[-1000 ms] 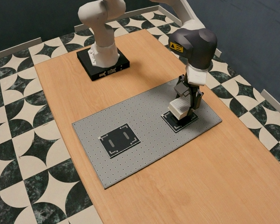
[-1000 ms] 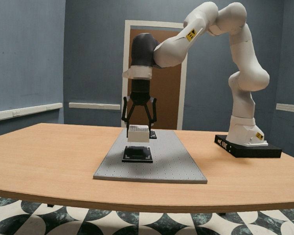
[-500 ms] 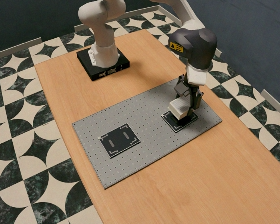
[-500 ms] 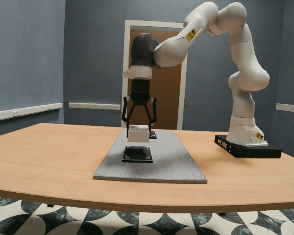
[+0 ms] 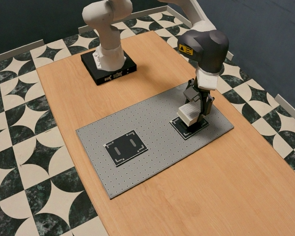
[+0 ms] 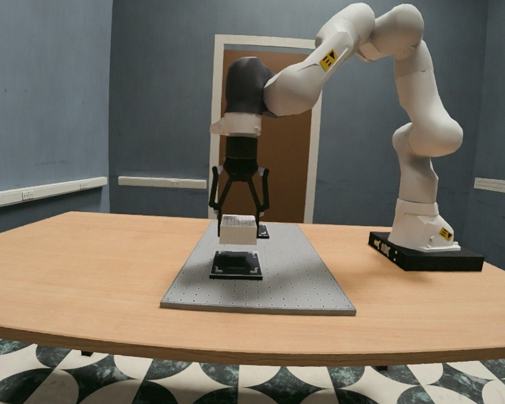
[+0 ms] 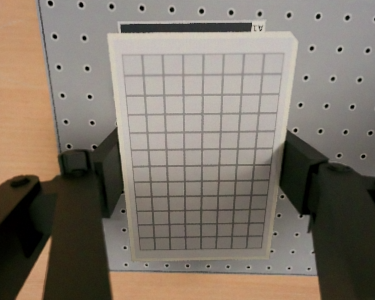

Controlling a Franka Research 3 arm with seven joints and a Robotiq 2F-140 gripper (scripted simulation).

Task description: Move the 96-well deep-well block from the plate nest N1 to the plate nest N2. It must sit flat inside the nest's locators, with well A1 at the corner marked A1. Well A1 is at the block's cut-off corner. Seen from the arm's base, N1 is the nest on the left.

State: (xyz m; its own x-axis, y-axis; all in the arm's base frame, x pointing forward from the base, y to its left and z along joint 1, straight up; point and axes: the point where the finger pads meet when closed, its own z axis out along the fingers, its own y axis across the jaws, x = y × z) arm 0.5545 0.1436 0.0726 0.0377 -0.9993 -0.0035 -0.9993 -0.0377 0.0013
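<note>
The white 96-well deep-well block lies 1 cm below my hand. The rest, counted from my hand: black plate nest N2 (4 cm behind, 34 cm to the right, 10 cm below).
</note>
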